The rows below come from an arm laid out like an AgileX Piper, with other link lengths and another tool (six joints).
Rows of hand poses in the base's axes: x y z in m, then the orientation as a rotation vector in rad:
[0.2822, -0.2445, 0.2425, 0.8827, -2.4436, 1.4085]
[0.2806, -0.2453, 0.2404, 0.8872, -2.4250, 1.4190]
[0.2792, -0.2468, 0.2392, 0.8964, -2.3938, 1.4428]
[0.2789, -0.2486, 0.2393, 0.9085, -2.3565, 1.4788]
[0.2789, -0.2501, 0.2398, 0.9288, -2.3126, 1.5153]
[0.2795, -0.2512, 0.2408, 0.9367, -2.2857, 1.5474]
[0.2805, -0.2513, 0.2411, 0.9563, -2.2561, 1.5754]
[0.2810, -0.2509, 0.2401, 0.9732, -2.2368, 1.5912]
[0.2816, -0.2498, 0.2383, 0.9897, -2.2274, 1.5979]
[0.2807, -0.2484, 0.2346, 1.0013, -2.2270, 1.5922]
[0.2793, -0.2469, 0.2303, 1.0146, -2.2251, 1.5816]
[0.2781, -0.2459, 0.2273, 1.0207, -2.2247, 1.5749]
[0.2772, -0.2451, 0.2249, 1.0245, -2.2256, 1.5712]
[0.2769, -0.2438, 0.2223, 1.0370, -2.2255, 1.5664]
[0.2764, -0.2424, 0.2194, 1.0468, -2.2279, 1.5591]
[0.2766, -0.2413, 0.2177, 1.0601, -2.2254, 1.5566]
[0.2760, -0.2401, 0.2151, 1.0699, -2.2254, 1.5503]
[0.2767, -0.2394, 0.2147, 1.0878, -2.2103, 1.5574]
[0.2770, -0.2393, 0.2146, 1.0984, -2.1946, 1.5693]
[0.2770, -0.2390, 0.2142, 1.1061, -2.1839, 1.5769]
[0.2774, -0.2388, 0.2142, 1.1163, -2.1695, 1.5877]
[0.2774, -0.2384, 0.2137, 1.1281, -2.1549, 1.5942]
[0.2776, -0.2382, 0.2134, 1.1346, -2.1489, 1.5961]
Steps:
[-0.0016, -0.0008, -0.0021, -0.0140, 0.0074, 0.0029]
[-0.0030, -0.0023, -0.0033, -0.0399, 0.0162, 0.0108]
[-0.0033, -0.0041, -0.0032, -0.0738, 0.0219, 0.0237]
[-0.0033, -0.0056, -0.0027, -0.1102, 0.0316, 0.0419]
[-0.0027, -0.0067, -0.0017, -0.1371, 0.0307, 0.0531]
[-0.0017, -0.0068, -0.0014, -0.1618, 0.0346, 0.0712]
[-0.0012, -0.0064, -0.0024, -0.1761, 0.0387, 0.0854]
[-0.0006, -0.0053, -0.0042, -0.1813, 0.0417, 0.0978]
[-0.0015, -0.0039, -0.0079, -0.1773, 0.0462, 0.1043]
[-0.0029, -0.0024, -0.0122, -0.1719, 0.0548, 0.1104]
[-0.0041, -0.0014, -0.0152, -0.1685, 0.0596, 0.1128]
[-0.0050, -0.0006, -0.0176, -0.1659, 0.0615, 0.1145]
[-0.0053, 0.0007, -0.0202, -0.1618, 0.0652, 0.1220]
[-0.0058, 0.0021, -0.0231, -0.1559, 0.0686, 0.1271]
[-0.0056, 0.0032, -0.0248, -0.1539, 0.0723, 0.1356]
[-0.0062, 0.0044, -0.0274, -0.1497, 0.0766, 0.1408]
[-0.0055, 0.0051, -0.0278, -0.1579, 0.0828, 0.1540]
[-0.0052, 0.0052, -0.0279, -0.1695, 0.0860, 0.1633]
[-0.0052, 0.0055, -0.0283, -0.1771, 0.0885, 0.1700]
[-0.0048, 0.0057, -0.0283, -0.1876, 0.0914, 0.1790]
[-0.0048, 0.0061, -0.0288, -0.1963, 0.0970, 0.1880]
[-0.0046, 0.0063, -0.0291, -0.1992, 0.0998, 0.1927]

